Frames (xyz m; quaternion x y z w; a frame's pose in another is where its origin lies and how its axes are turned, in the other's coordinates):
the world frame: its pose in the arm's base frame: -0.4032 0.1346 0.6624 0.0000 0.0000 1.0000 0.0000
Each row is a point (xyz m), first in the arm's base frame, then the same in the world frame.
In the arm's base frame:
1: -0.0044 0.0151 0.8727
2: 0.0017 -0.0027 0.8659
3: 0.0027 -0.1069 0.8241
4: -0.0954 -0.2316 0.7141
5: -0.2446 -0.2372 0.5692
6: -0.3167 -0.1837 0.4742
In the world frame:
1: -0.3988 0.1195 0.2103
2: -0.4049 0.1373 0.2035
3: -0.4059 0.2415 0.1617
4: -0.3078 0.3662 0.0517
5: -0.1586 0.3718 -0.0932
6: -0.0865 0.3183 -0.1882

